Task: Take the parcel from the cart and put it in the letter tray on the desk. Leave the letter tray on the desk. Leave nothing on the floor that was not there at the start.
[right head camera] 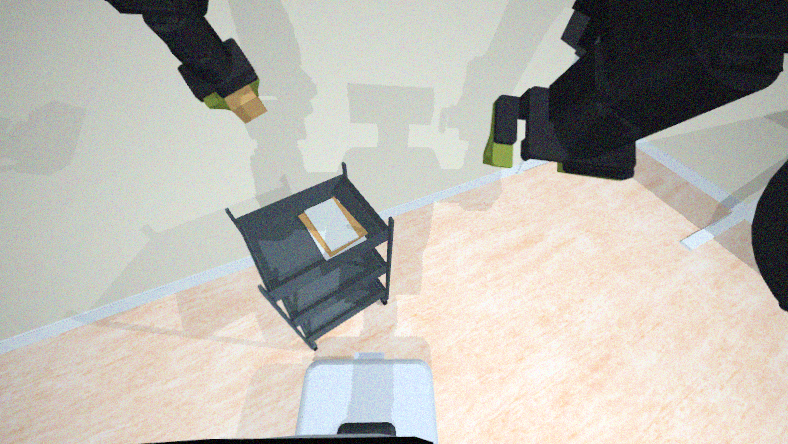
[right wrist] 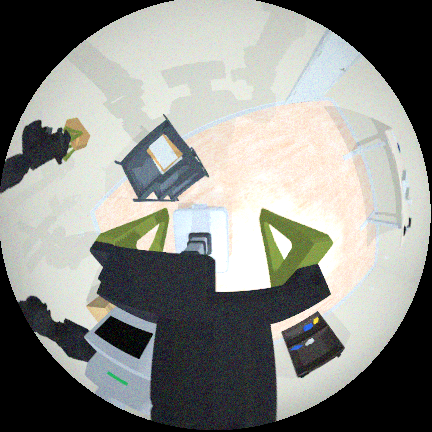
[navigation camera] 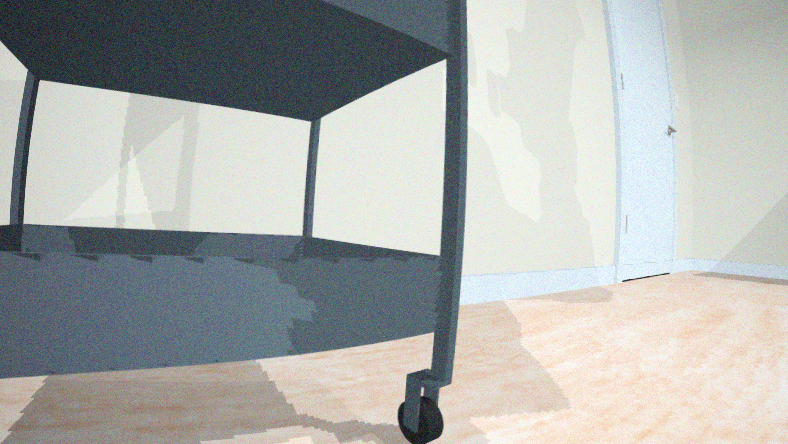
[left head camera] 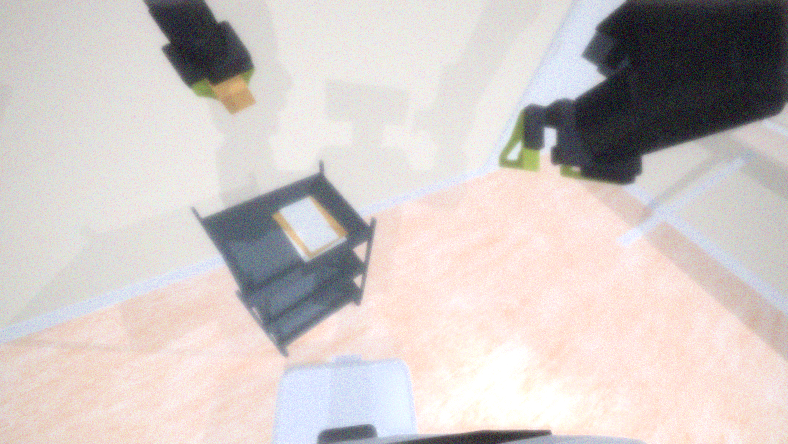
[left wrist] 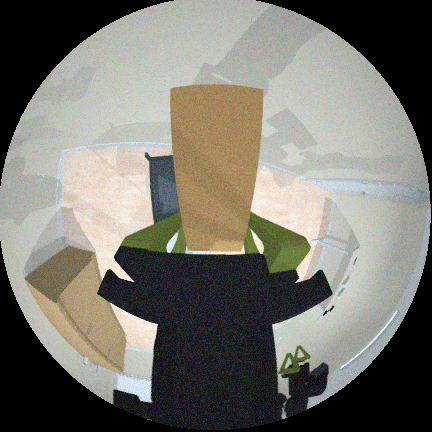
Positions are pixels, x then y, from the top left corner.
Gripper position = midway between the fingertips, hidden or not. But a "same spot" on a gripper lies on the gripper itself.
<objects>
The left gripper shows in the right head camera view, in the right wrist view [79, 138], in the left head camera view and in the left wrist view [214, 212]; in the navigation camera view it is out of frame. The same spot on the left gripper: [right head camera: 216, 100] is [left head camera: 205, 87].
</objects>
